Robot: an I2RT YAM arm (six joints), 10 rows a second.
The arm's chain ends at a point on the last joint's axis. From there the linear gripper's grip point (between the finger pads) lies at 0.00 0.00 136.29 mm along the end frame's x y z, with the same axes.
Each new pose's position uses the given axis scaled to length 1; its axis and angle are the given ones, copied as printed.
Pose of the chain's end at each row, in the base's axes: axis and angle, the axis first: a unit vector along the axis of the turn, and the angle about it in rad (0 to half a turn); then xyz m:
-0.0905 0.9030 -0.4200 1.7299 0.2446 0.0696 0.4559
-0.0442 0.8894 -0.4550 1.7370 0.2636 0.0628 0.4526
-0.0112 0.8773 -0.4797 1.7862 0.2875 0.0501 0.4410
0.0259 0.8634 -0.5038 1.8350 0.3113 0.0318 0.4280
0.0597 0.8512 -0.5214 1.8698 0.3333 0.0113 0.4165
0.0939 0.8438 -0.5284 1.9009 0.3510 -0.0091 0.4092
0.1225 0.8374 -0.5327 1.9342 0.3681 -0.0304 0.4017
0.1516 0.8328 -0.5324 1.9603 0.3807 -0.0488 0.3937
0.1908 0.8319 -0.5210 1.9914 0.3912 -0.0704 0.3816
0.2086 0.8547 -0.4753 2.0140 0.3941 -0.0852 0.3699
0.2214 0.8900 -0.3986 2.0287 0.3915 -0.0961 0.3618
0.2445 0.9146 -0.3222 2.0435 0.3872 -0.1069 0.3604
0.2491 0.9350 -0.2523 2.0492 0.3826 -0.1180 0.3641
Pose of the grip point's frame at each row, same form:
-0.0905 0.9030 -0.4200 1.7299 0.3721 0.0219 0.4622
-0.0442 0.8894 -0.4550 1.7370 0.3863 0.0045 0.4629
-0.0112 0.8773 -0.4797 1.7862 0.4052 -0.0180 0.4499
0.0259 0.8634 -0.5038 1.8350 0.4226 -0.0464 0.4360
0.0597 0.8512 -0.5214 1.8698 0.4387 -0.0748 0.4243
0.0939 0.8438 -0.5284 1.9009 0.4508 -0.1017 0.4154
0.1225 0.8374 -0.5327 1.9342 0.4627 -0.1284 0.4057
0.1516 0.8328 -0.5324 1.9603 0.4705 -0.1513 0.3952
0.1908 0.8319 -0.5210 1.9914 0.4756 -0.1773 0.3781
0.2086 0.8547 -0.4753 2.0140 0.4800 -0.1900 0.3554
0.2214 0.8900 -0.3986 2.0287 0.4830 -0.1929 0.3328
0.2445 0.9146 -0.3222 2.0435 0.4826 -0.1950 0.3189
0.2491 0.9350 -0.2523 2.0492 0.4832 -0.1951 0.3140

